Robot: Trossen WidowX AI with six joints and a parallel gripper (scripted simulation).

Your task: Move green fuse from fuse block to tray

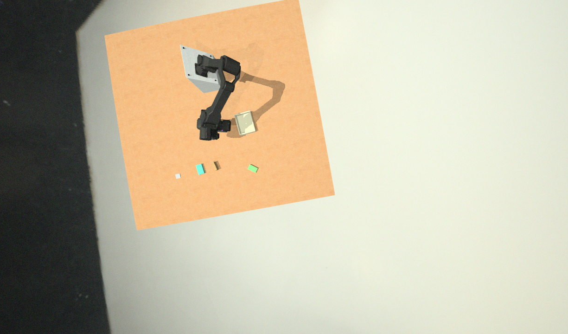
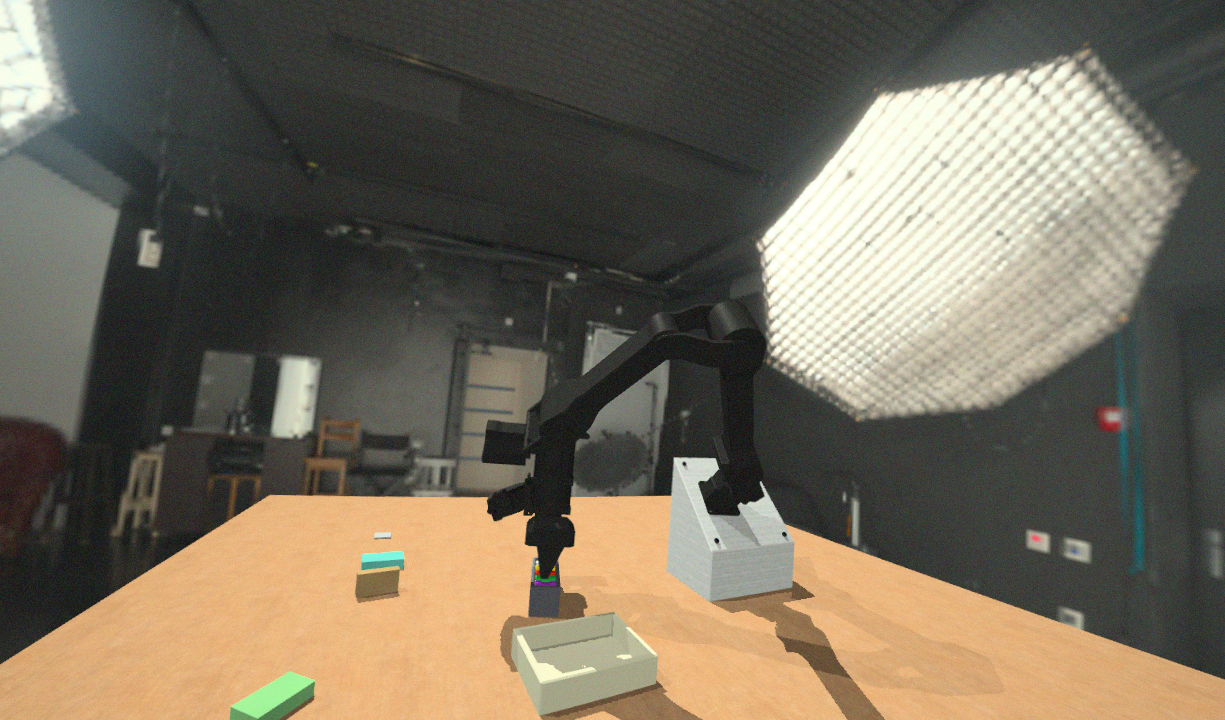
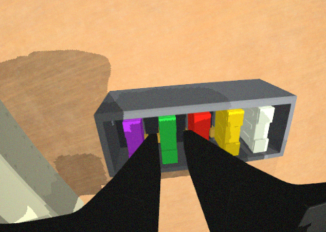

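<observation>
Now: gripper tip 20 mm above the green fuse. Round my gripper tip: tan block: 230 mm ahead, 60 mm to the right, 20 mm below; cream tray: 160 mm to the left, 40 mm below, 10 mm behind; cyan block: 240 mm ahead, 160 mm to the right, 30 mm below.
</observation>
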